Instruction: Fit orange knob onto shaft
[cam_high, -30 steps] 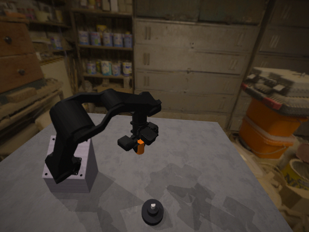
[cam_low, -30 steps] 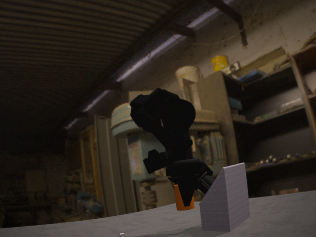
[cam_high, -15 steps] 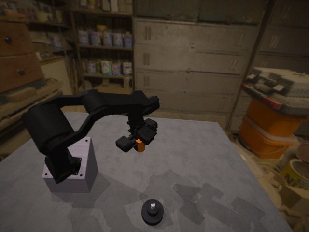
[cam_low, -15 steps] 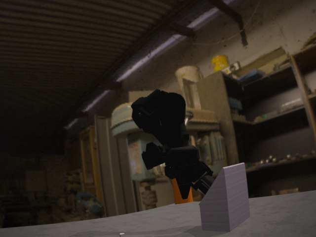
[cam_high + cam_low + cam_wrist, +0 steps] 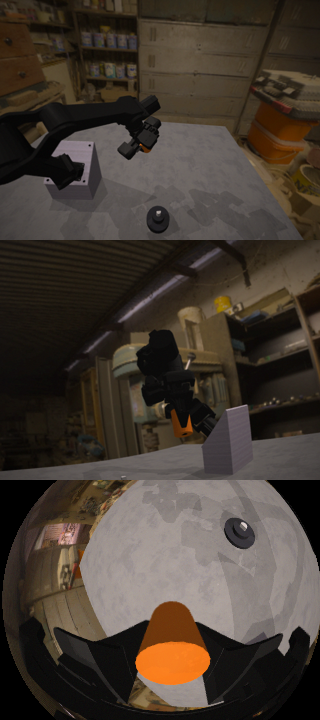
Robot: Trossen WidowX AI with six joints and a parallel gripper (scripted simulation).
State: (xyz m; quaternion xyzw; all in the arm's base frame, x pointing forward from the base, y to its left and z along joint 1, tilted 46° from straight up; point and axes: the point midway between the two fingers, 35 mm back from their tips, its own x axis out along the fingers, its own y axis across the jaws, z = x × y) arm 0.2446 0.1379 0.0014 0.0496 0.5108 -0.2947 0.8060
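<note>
My gripper tip is 3 cm below the orange knob, 1 cm to the left of it and 1 cm past it. Round my gripper tip: black round pedestal: 19 cm to the right, 16 cm below, 7 cm ahead.
</note>
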